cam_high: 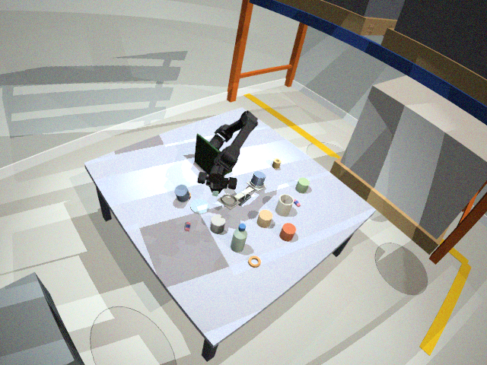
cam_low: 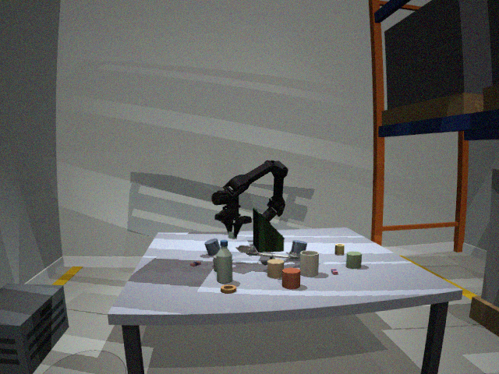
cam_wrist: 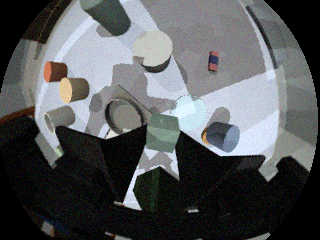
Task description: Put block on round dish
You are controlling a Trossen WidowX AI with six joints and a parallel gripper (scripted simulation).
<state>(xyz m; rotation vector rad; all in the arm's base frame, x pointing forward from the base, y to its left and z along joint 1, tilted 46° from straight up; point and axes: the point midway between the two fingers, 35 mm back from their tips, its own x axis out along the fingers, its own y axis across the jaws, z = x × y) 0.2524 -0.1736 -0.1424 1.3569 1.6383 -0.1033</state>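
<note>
My gripper tip is now 130 mm above the pale blue round dish, 60 mm past it and 40 mm to the left of it. Round my gripper tip: bottle 250 mm ahead, 80 mm to the right, 20 mm below; small balance 180 mm to the left, 110 mm below, 40 mm ahead; grey cylinder 90 mm to the right, 90 mm below, 90 mm ahead.
</note>
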